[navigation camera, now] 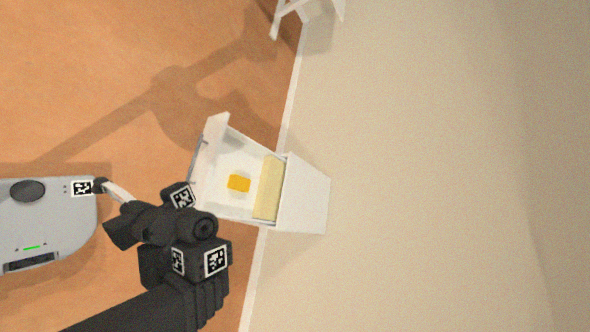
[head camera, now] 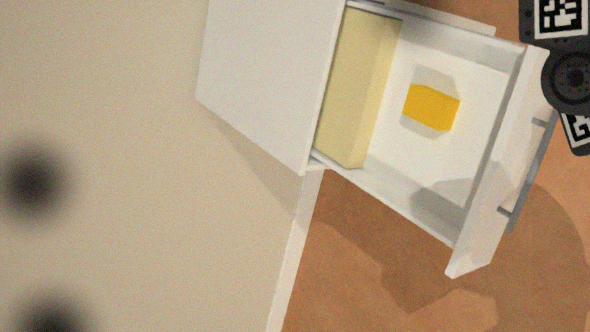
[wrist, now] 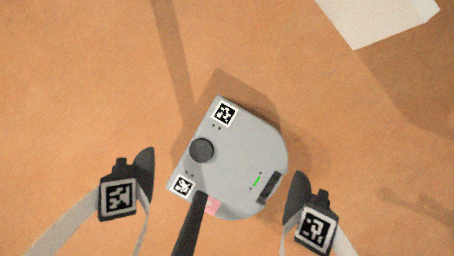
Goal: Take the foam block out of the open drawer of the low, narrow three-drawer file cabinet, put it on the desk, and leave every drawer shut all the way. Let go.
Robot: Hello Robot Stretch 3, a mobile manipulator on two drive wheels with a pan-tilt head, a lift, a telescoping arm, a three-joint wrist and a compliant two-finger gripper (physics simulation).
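Note:
The white file cabinet stands by the wall with its top drawer pulled well out. A small orange-yellow foam block lies on the drawer floor, near its middle. The lower drawers are hidden, so I cannot tell whether they are shut. My gripper is open and empty, its two fingers wide apart above the robot's own base. In the navigation view the wrist is beside the drawer's front corner, and the fingers point away from the cabinet.
A long pale yellow block lies across the back of the drawer. A bar handle sticks out in front. White legs show at the navigation view's top. The robot base is near the cabinet. The wall is behind it.

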